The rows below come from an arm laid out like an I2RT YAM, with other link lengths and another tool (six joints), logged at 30 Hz.
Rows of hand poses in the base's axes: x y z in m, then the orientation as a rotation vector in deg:
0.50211 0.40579 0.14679 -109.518 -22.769 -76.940
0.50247 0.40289 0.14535 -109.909 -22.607 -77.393
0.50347 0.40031 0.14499 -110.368 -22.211 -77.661
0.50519 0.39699 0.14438 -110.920 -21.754 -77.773
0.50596 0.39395 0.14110 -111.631 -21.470 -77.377
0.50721 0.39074 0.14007 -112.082 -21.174 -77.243
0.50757 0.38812 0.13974 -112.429 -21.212 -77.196
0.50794 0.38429 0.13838 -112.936 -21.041 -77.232
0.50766 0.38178 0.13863 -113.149 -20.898 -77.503
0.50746 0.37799 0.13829 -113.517 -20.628 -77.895
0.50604 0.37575 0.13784 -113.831 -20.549 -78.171
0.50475 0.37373 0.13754 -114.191 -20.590 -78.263
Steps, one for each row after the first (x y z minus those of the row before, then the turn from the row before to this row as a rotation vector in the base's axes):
0.00036 -0.00290 -0.00144 -0.304 -0.121 -0.493
0.00100 -0.00258 -0.00036 -0.200 0.093 -0.548
0.00172 -0.00332 -0.00061 -0.208 0.242 -0.540
0.00077 -0.00304 -0.00328 -0.309 0.568 -0.260
0.00125 -0.00321 -0.00103 -0.165 0.318 -0.286
0.00036 -0.00262 -0.00033 -0.271 0.129 -0.109
0.00037 -0.00383 -0.00136 -0.307 0.186 -0.332
-0.00028 -0.00251 0.00025 -0.151 -0.068 -0.305
-0.00020 -0.00379 -0.00034 -0.233 -0.062 -0.500
-0.00142 -0.00224 -0.00045 -0.261 -0.058 -0.317
-0.00129 -0.00202 -0.00030 -0.313 0.043 -0.183

